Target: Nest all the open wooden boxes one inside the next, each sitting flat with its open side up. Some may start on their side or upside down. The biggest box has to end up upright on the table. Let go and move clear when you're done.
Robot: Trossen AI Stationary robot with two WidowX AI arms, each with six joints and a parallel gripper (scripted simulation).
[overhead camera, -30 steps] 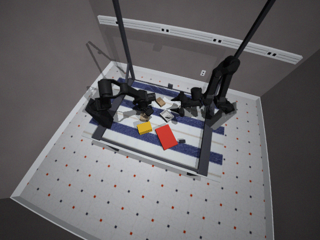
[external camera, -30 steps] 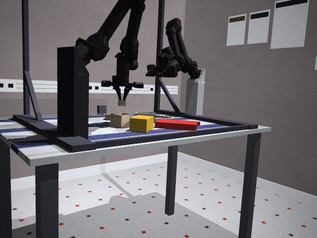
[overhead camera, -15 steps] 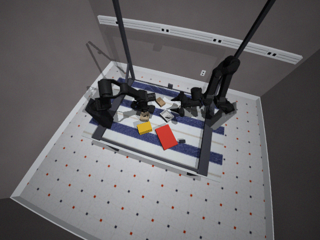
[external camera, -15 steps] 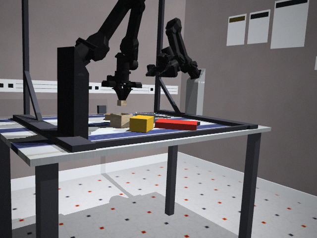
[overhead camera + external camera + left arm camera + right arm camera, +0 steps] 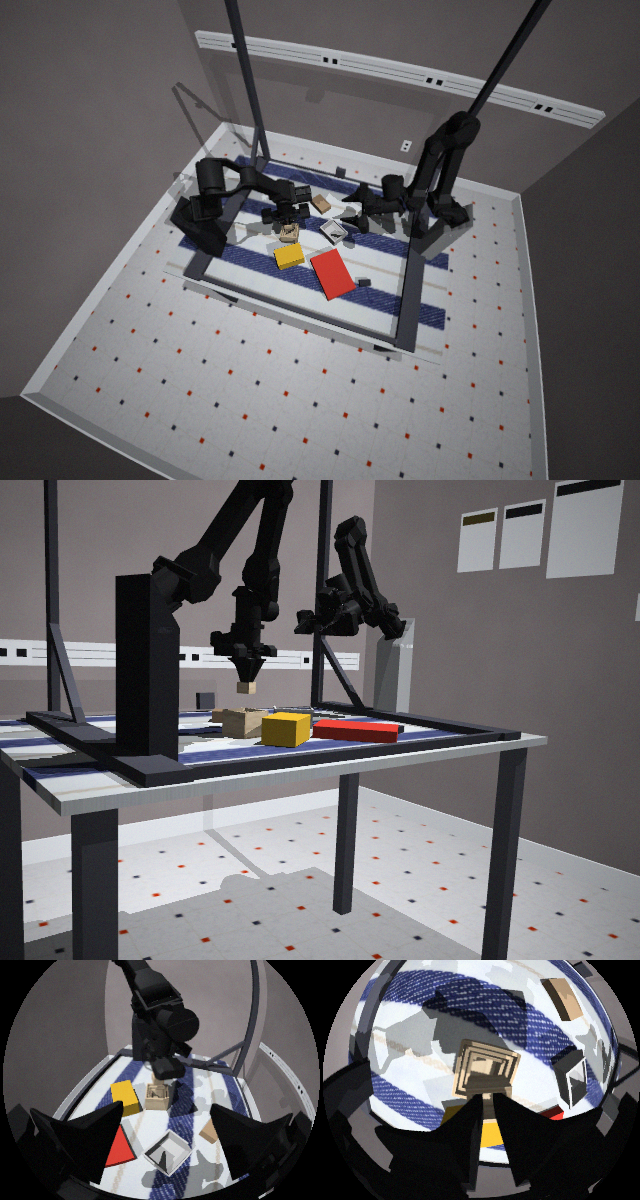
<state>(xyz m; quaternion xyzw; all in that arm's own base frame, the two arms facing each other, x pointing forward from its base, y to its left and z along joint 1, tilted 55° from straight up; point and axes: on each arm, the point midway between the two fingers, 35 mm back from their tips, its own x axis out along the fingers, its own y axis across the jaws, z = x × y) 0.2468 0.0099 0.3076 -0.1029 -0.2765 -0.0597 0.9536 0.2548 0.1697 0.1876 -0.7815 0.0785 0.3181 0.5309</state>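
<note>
Now: the tiny wooden box 40 mm below my right hand. From my right hand the other things lie so: white box: 10 mm behind, 200 mm to the left, 120 mm below; medium wooden box: 120 mm below; brown block: 180 mm behind, 140 mm to the left, 130 mm below.
</note>
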